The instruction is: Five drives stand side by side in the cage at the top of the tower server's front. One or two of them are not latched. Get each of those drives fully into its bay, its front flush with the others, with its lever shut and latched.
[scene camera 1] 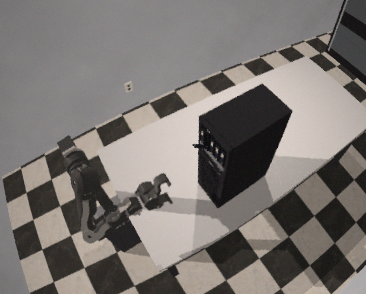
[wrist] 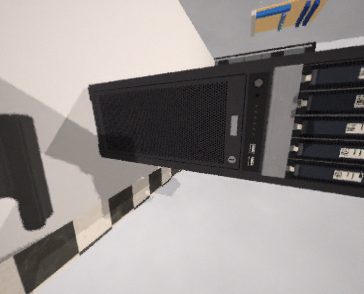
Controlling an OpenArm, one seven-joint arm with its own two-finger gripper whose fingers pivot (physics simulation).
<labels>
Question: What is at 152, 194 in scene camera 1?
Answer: The gripper.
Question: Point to a black tower server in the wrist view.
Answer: At 213, 120
</labels>
